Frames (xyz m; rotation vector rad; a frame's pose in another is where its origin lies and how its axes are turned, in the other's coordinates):
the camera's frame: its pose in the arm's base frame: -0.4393 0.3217 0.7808 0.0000 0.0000 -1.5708
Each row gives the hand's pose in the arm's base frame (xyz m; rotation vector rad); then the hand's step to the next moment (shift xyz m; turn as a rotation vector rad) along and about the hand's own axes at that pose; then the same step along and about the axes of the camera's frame.
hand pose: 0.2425 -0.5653 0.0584 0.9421 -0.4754 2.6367
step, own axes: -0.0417 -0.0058 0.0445 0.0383 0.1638 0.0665
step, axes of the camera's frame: 0.0197 0.0577 0.0065 0.1678 -0.0546 0.0399
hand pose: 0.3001 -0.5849 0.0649 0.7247 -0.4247 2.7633
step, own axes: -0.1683 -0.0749 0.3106 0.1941 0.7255 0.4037
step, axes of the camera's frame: 0.0644 0.3008 0.1892 0.7762 -0.2147 0.2801
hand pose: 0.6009 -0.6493 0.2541 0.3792 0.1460 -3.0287
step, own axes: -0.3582 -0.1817 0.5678 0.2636 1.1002 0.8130
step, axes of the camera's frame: -0.1467 0.1912 0.6524 1.1959 -0.3444 0.6262
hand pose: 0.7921 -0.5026 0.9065 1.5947 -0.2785 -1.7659
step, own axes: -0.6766 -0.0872 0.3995 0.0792 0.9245 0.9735
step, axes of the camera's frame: -0.3702 -0.4265 0.5532 1.0027 -0.5642 0.6964
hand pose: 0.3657 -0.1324 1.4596 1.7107 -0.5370 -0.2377
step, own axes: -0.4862 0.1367 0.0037 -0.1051 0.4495 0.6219
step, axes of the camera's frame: -0.2103 -0.4545 0.0658 0.5487 -0.4649 0.2874
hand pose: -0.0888 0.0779 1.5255 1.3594 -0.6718 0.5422
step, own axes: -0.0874 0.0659 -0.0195 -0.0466 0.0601 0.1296
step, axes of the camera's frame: -0.0312 -0.1052 -0.0178 0.1184 -0.0906 0.0189
